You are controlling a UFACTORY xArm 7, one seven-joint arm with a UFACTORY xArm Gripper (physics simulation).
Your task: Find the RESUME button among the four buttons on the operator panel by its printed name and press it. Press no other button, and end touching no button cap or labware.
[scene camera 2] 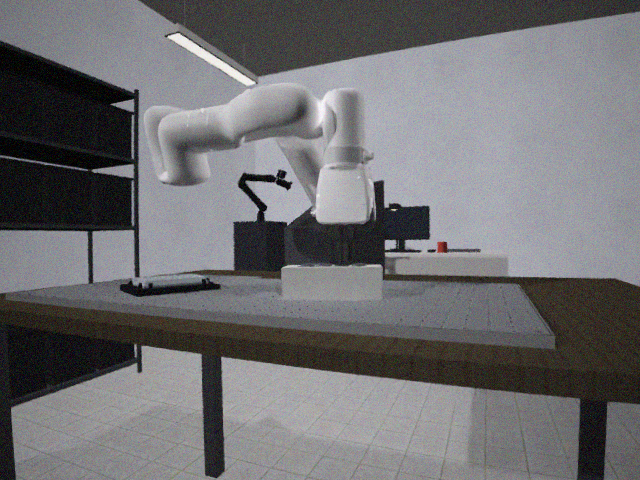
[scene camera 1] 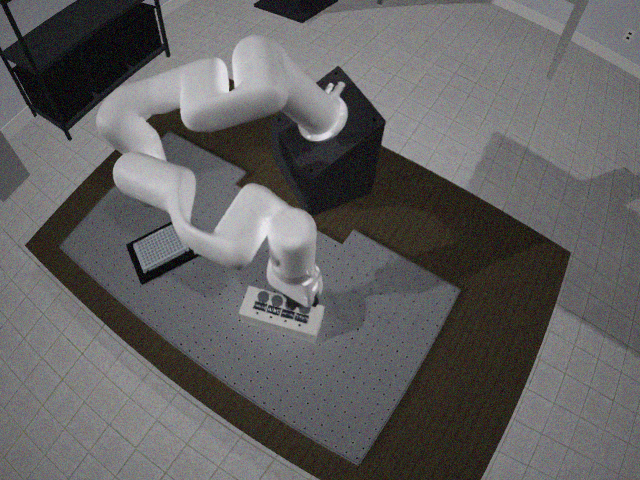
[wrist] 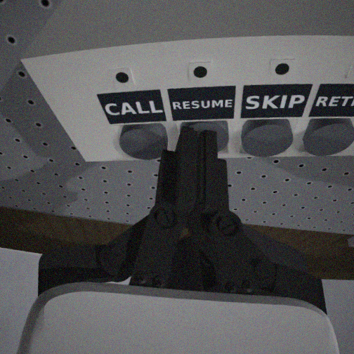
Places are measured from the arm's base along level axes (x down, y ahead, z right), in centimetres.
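Pixels of known places: gripper, fingertip midpoint: point(scene camera 2: 345, 264) point(scene camera 1: 294, 303); arm's base, origin of the base link: point(scene camera 1: 323, 118).
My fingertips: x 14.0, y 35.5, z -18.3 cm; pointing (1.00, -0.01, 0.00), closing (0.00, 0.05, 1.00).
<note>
Ahead of a thing's pixels: the offset from my fingertips to its top centre. Level surfaces: height alone.
The cream operator panel {dx -0.2, dy +2.9, dz +1.2 cm} point(scene camera 1: 279, 326) point(scene camera 2: 330, 283) point(wrist: 65, 75) has grey round caps beside dark name labels. In the wrist view, the RESUME label point(wrist: 202, 104) lies between CALL point(wrist: 134, 107) and SKIP point(wrist: 275, 101). The RESUME cap point(wrist: 223, 137) is partly hidden behind my fingertips. My gripper point(wrist: 191, 146) point(scene camera 2: 345, 262) is shut and empty, pointing down, its tips over the RESUME cap and close to the panel top. Contact or cap travel cannot be told. The CALL cap point(wrist: 143, 141), SKIP cap point(wrist: 267, 137) and partly shown RETRY cap point(wrist: 328, 137) stand apart from the fingers.
A white well plate {dx +2.7, dy +7.2, dz +35.2 cm} point(scene camera 1: 160, 250) point(scene camera 2: 168, 282) lies in a black holder beyond the panel's left end in the scene views. The perforated grey board {dx +5.3 cm} point(scene camera 1: 372, 372) point(scene camera 2: 454, 315) lies on the brown table {dx +6.6 cm} point(scene camera 1: 496, 289). My arm's dark pedestal point(scene camera 1: 341, 180) stands behind the panel.
</note>
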